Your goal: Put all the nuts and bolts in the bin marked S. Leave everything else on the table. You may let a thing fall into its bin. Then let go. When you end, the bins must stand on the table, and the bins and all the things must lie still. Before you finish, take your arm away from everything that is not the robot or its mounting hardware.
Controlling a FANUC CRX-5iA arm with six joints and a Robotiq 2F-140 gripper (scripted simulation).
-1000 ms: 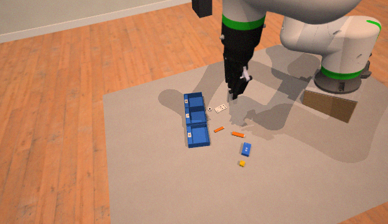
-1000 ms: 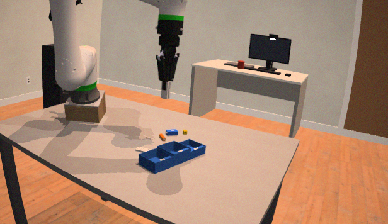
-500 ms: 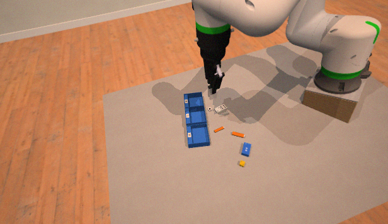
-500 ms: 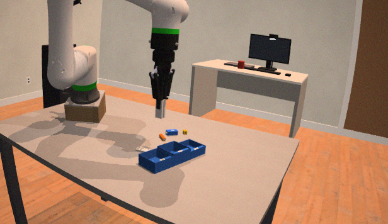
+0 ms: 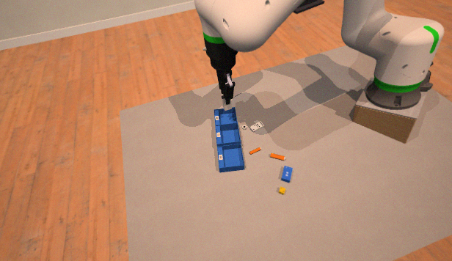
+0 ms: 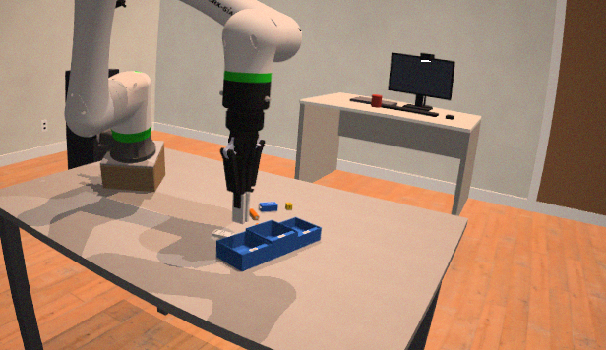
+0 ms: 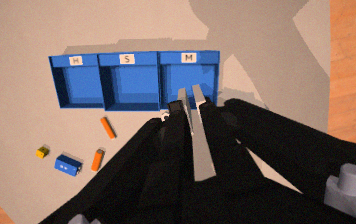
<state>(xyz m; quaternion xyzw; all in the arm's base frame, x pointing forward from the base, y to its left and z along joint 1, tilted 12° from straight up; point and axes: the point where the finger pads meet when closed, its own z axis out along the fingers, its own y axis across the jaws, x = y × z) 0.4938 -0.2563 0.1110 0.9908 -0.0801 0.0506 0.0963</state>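
My gripper is now 100 mm above the blue bin, 70 mm to the right of it and 40 mm short of it. From my hand the other things lie so: orange stick 170 mm to the left, 110 mm below, 10 mm behind; then white domino 110 mm below, 80 mm to the left, 80 mm behind; then grey nut 110 mm below, 60 mm to the left, 40 mm behind.
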